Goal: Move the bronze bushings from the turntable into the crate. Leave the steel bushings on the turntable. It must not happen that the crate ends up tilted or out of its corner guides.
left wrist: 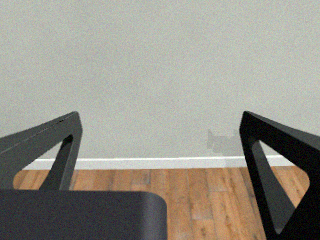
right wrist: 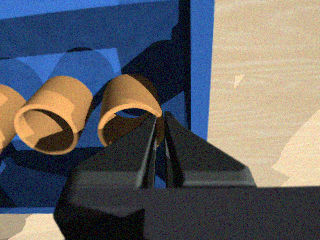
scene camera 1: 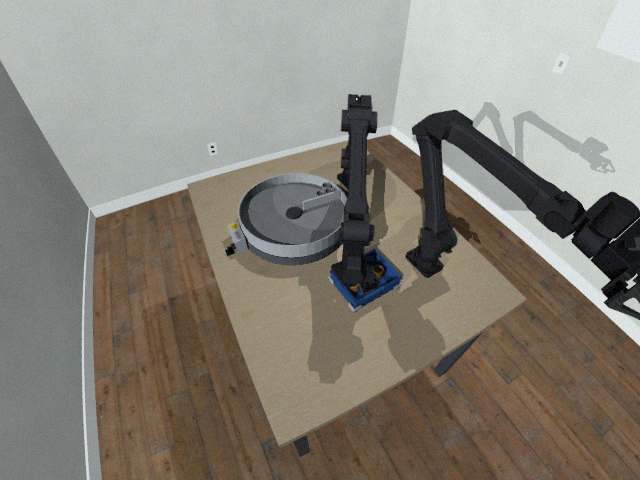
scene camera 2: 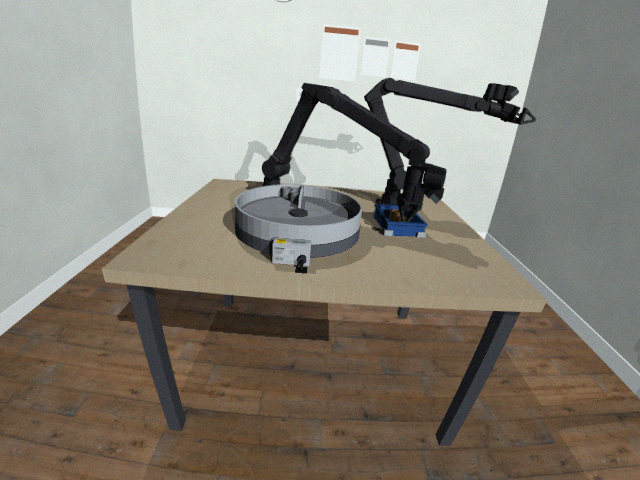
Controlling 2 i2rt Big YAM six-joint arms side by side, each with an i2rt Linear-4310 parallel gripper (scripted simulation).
Observation:
The pictures show: my left gripper, my right gripper and a blue crate.

